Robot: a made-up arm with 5 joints.
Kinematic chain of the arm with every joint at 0, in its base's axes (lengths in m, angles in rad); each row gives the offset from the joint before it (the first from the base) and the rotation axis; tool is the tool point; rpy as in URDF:
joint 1: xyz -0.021 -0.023 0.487 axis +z
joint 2: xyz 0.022 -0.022 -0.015 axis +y
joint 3: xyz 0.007 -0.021 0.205 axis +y
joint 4: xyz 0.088 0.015 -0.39 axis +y
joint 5: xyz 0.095 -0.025 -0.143 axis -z
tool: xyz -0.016 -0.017 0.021 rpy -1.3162 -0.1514 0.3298
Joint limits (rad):
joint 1: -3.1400..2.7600
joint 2: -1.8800..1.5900
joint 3: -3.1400..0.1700
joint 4: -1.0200..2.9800
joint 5: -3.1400..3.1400
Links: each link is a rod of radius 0.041 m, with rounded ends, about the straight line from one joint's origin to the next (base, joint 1, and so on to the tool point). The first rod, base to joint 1, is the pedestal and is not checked.
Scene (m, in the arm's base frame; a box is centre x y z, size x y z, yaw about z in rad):
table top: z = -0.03
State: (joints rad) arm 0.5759 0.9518 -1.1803 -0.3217 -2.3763
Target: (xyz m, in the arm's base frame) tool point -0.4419 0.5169 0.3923
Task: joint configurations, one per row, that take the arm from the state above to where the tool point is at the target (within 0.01 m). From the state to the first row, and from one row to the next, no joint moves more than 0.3 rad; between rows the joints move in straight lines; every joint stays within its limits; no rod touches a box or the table.
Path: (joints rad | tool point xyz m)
1: 0.8644 0.9420 -1.2562 -0.3024 -2.3847 | 0.3838 0.3719 0.2121
2: 1.1529 0.9323 -1.3322 -0.2832 -2.3931 | 0.2664 0.4976 0.2436
3: 1.4415 0.9225 -1.4081 -0.2639 -2.4015 | 0.1096 0.5844 0.2776
4: 1.7300 0.9127 -1.4840 -0.2447 -2.4100 | -0.0726 0.6202 0.3139
5: 2.0185 0.9029 -1.5599 -0.2254 -2.4184 | -0.2628 0.5980 0.3522
6: 2.3070 0.8932 -1.6359 -0.2062 -2.4268 | -0.4419 0.5169 0.3923

